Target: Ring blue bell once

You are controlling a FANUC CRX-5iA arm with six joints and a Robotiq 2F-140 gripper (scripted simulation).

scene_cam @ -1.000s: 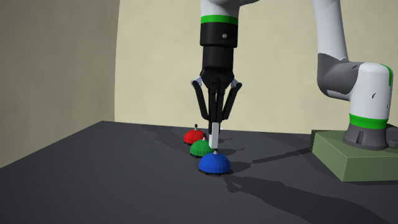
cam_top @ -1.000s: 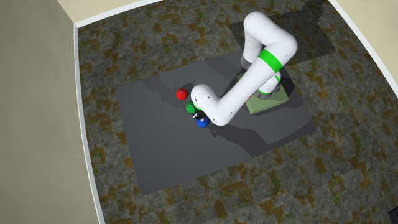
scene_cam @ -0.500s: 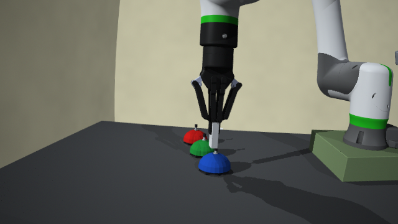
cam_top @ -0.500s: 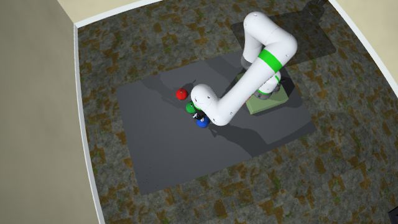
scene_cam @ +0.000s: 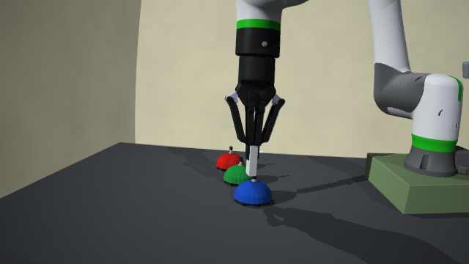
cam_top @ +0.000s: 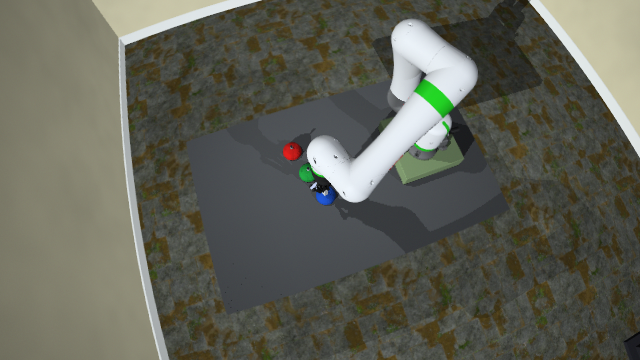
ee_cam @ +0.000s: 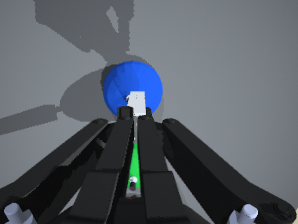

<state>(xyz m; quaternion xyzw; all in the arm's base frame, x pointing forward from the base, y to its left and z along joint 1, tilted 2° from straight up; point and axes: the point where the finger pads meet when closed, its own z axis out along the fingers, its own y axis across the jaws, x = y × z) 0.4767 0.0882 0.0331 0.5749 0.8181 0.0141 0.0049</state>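
My gripper is now 60 mm above the blue bell and 10 mm past it. From my hand the other things lie so: green bell (120 mm to the right, 50 mm below, 40 mm ahead); then red bell (240 mm to the right, 80 mm ahead, 50 mm below).
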